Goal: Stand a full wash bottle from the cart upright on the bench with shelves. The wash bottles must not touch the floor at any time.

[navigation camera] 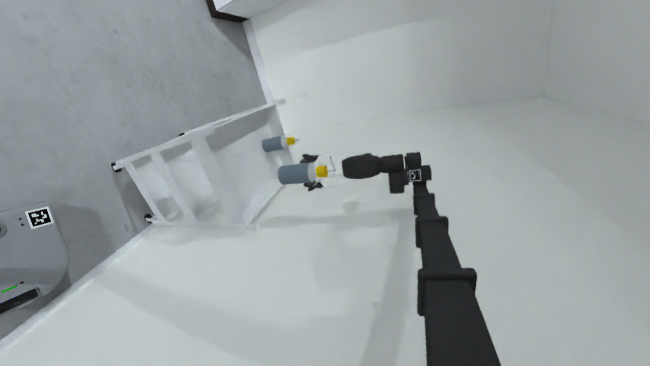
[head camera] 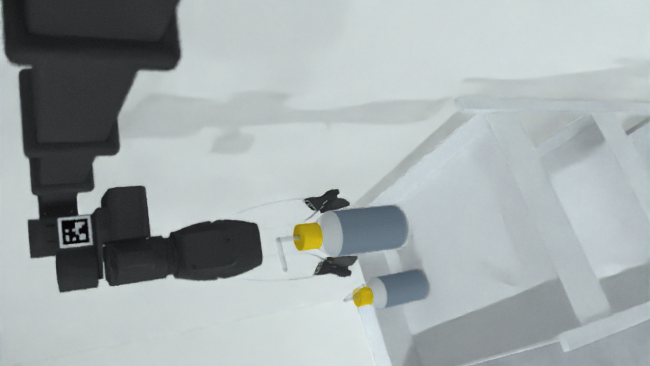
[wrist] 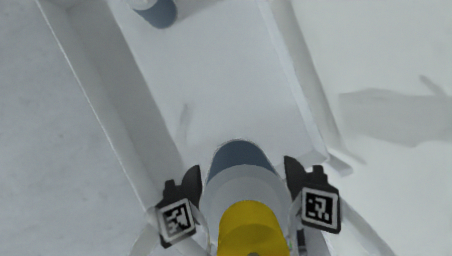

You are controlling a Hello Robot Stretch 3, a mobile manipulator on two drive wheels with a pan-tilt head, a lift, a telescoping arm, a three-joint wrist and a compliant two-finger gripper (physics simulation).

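Places are measured from the robot's base along level axes (x back, y down, z right), in metres.
Pixels of known places: gripper, fingertip midpoint: [navigation camera: 302,173] [head camera: 351,231].
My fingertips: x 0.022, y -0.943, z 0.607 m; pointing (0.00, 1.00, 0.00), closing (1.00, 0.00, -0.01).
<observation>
Ahead of a thing's pixels: the offset from my fingertips to its middle. "spot": to the spot under its first point. Level surfaces: height alone.
My gripper [head camera: 333,233] [navigation camera: 312,172] [wrist: 242,178] is shut on a wash bottle with a yellow cap and grey-blue contents @(dx -0.008, dy -0.023, dz -0.002 m) [head camera: 375,230] [navigation camera: 295,174] [wrist: 240,157]. Its fingers sit on either side of the bottle's upper part, and the bottle is about upright, raised by the end of the white cart @(spot: dx -0.019, dy +0.249, dz -0.113 m) [head camera: 550,215] [navigation camera: 212,175] [wrist: 295,85]. A second, similar wash bottle @(dx -0.107, dy +0.193, dz +0.220 m) [head camera: 406,288] [navigation camera: 275,144] [wrist: 160,12] stands in the cart's top tray beside it. In the wrist view part of the second bottle shows. I cannot identify the bench with shelves in these views.
White walls [head camera: 280,45] [navigation camera: 425,60] lie behind the cart and the arm, with the arm's shadow on them. Grey floor @(dy +0.943 m) [navigation camera: 125,65] lies under the cart's wheels. The robot base [navigation camera: 45,255] is at lower left. A white object with a dark edge [navigation camera: 250,6] is at the top.
</observation>
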